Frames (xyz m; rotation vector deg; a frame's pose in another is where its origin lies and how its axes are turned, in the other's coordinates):
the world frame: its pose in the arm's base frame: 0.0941 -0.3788 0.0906 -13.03 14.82 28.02
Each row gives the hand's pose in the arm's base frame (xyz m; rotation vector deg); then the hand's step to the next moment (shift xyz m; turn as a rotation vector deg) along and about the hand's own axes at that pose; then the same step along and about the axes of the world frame.
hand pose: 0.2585 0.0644 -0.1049 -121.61 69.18 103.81
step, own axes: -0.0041 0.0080 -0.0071 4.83 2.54 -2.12
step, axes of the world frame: -0.0051 -0.0080 0.0065 -1.50 -4.13 -3.87
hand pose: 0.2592 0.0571 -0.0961 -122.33 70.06 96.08
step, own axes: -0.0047 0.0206 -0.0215 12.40 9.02 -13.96
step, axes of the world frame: -0.0143 -0.0239 0.0116 -3.94 -19.04 -7.21
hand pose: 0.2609 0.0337 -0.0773 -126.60 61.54 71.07
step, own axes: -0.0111 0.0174 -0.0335 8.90 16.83 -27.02
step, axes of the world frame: -0.0191 -0.0288 0.0189 -12.07 -30.76 -0.86
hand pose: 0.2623 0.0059 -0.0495 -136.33 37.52 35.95
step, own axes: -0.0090 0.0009 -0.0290 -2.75 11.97 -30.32
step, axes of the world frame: -0.0142 -0.0183 0.0196 -17.69 -25.72 9.78
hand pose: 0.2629 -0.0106 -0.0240 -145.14 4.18 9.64
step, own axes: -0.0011 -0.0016 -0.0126 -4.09 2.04 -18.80
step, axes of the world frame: -0.0056 -0.0069 0.0091 -11.64 -11.71 10.09
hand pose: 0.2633 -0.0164 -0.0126 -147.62 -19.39 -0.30
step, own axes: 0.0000 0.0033 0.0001 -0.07 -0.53 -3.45
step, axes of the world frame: 0.0000 -0.0024 -0.0023 -1.52 -1.66 2.67
